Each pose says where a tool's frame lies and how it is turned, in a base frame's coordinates. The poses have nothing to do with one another.
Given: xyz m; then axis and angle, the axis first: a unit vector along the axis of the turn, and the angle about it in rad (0 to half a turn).
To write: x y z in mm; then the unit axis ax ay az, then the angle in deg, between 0 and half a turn. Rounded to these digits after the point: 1 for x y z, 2 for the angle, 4 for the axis.
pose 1, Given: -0.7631, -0.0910, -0.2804, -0.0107, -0.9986, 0.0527, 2.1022
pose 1, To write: -763.1, -91.0, -280.4, -0.0107, -0.9986, 0.0527, 120.45
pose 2, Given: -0.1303, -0.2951, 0.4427, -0.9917, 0.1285, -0.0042, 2.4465
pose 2, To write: -130.3, -295.1, 442.7, -0.9917, 0.1285, -0.0042, 140.17
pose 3, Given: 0.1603, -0.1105, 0.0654, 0.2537, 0.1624, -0.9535, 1.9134
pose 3, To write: 160.3, -110.5, 65.4, 0.2537, 0.1624, -0.9535, 109.63
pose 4, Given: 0.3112, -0.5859, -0.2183, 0.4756, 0.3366, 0.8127, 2.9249
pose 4, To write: 311.2, -585.9, -218.3, 0.4756, 0.3366, 0.8127, 167.58
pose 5, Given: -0.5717, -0.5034, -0.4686, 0.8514, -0.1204, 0.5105, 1.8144
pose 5, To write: -571.7, -503.4, -468.6, 0.8514, -0.1204, 0.5105, 103.96
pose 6, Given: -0.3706, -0.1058, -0.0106, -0.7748, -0.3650, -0.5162, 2.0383
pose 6, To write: -370.6, -105.8, -10.6, -0.7748, -0.3650, -0.5162, 116.79
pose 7, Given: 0.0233, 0.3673, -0.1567, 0.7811, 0.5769, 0.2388, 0.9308
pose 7, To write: 23.3, 367.3, -156.7, 0.7811, 0.5769, 0.2388, 53.33
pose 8, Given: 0.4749, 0.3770, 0.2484, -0.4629, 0.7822, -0.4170, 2.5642
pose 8, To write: 474.9, 377.0, 248.4, -0.4629, 0.7822, -0.4170, 146.92
